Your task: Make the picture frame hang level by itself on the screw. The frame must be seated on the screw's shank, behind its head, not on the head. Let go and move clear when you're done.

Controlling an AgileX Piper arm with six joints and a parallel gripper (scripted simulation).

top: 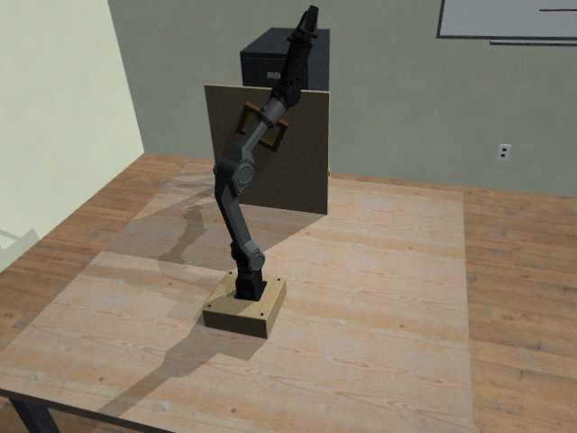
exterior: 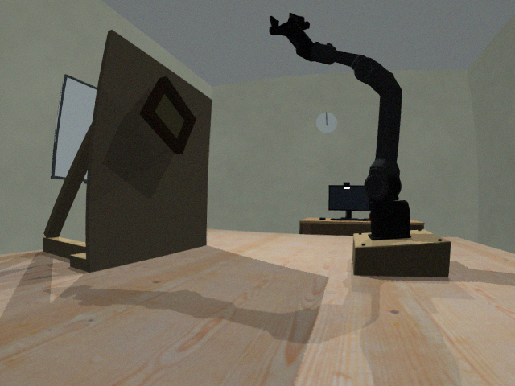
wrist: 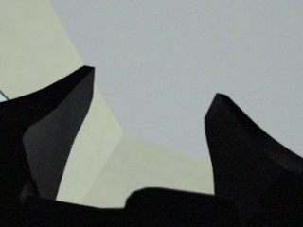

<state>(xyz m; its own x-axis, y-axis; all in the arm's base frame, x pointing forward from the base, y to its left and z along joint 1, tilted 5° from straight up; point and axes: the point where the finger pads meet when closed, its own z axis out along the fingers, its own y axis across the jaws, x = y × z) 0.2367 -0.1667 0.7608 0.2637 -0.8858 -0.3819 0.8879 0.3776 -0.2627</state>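
The dark brown picture frame is 25 cm ahead of my hand, 24 cm to the left of it and 45 cm below it. Also, from my hand: upright board 27 cm ahead, 22 cm to the left, 56 cm below.
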